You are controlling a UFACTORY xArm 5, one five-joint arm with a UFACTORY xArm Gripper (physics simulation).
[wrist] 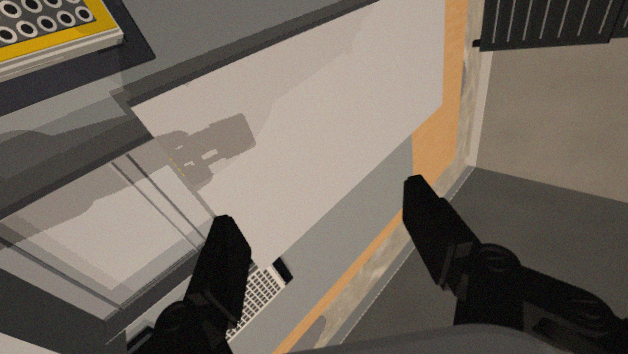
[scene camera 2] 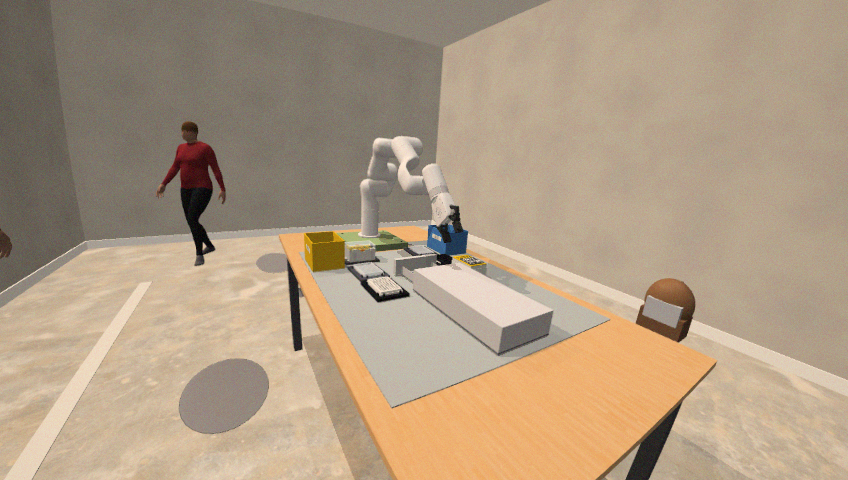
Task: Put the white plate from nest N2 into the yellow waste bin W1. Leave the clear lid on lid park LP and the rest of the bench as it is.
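Places are measured from the arm's base along level axes (x ahead, y left, z up), in millimetres.
Pixels of known places: gripper, fingertip midpoint: (wrist: 320, 215) (scene camera 2: 453, 237); arm's base, origin of the base link: (scene camera 2: 369, 235).
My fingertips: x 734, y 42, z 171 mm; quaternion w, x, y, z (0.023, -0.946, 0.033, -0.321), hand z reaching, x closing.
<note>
For each thing: its top centre in the pictures, then the offset to it from my fingertips. "pt": a spot on its surface instead. Level surfaces: height alone.
- yellow waste bin, middle of its top: (scene camera 2: 323, 236) 436 mm back, 363 mm right, 80 mm down
- grey mat, its level: 200 mm down
- yellow-rimmed rack, middle of its top: (scene camera 2: 469, 259) 80 mm back, 151 mm left, 124 mm down
- pale upright panel, surface spot: (scene camera 2: 414, 264) pt 187 mm back, 49 mm right, 159 mm down
- white box, middle of its top: (scene camera 2: 360, 243) 433 mm back, 200 mm right, 123 mm down
My gripper (scene camera 2: 451, 232) (wrist: 320, 215) is wide open, with no object between its fingers. It hangs above the right side of the bench, in front of the blue bin in the scene view. A white plate with a grid of wells (scene camera 2: 385, 286) (wrist: 259, 292) sits in a black nest on the mat; my left finger partly covers it in the wrist view. A pale, flat piece (scene camera 2: 369, 270) lies in the black holder beside it. The nest labels cannot be read, and I cannot tell which flat piece is the clear lid. The yellow waste bin (scene camera 2: 324, 254) stands upright at the far left of the bench.
A long pale box (scene camera 2: 476, 297) (wrist: 320, 130) lies on the grey mat (scene camera 2: 380, 362). A blue bin (scene camera 2: 446, 241) stands at the back right. A yellow-rimmed rack (scene camera 2: 469, 261) (wrist: 107, 30) stands near it. A pale upright panel (scene camera 2: 414, 264) stands mid-bench. A white box (scene camera 2: 360, 252) stands beside the yellow bin.
</note>
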